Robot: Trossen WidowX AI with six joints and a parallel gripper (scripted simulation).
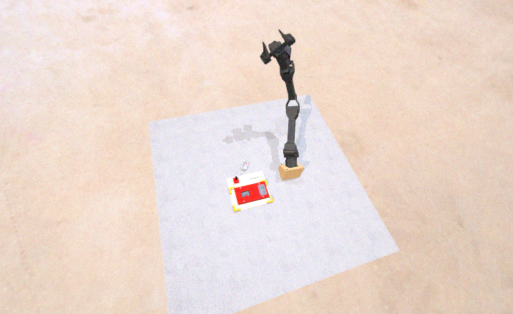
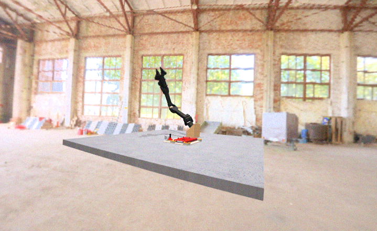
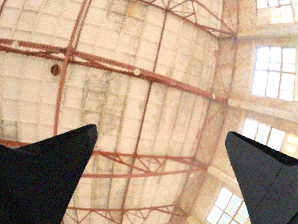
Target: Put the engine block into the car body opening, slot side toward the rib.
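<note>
My gripper tip is now 71 cm above the engine block, 30 cm to the right of it and 18 cm short of it. Also, from my gripper tip: black post (69 cm below, 39 cm to the left, 25 cm ahead).
</note>
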